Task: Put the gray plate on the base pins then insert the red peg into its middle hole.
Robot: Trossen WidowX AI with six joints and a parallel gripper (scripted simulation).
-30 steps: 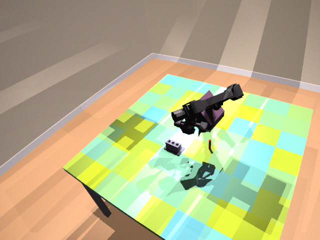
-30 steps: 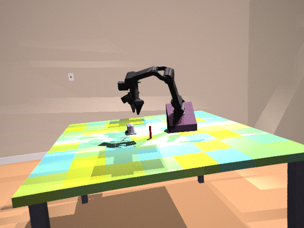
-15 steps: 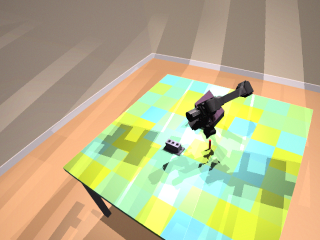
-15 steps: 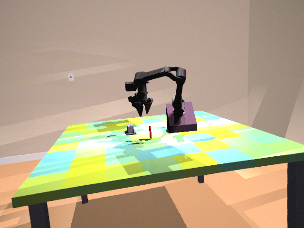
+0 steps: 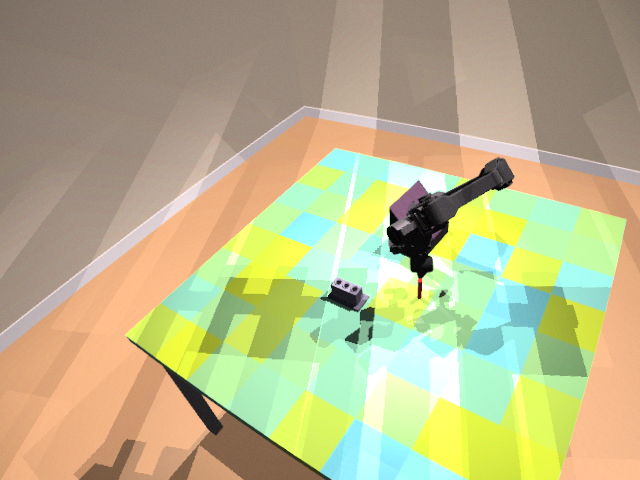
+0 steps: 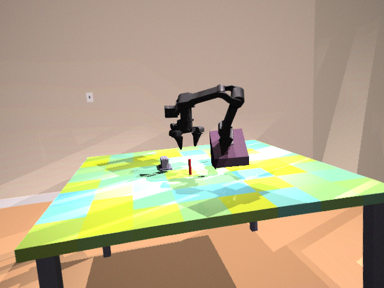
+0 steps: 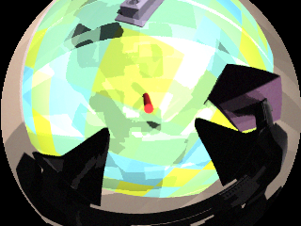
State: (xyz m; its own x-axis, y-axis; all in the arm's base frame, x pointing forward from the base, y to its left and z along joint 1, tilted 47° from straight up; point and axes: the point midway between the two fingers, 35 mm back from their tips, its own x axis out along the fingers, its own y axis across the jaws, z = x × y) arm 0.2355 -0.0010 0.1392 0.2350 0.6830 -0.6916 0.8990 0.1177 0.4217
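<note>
The red peg lies 100 mm below my gripper tip. The rest, counted from my gripper tip: dark base (80 mm ahead, 210 mm to the right, 130 mm below); then gray plate (80 mm ahead, 210 mm to the right, 90 mm below).
</note>
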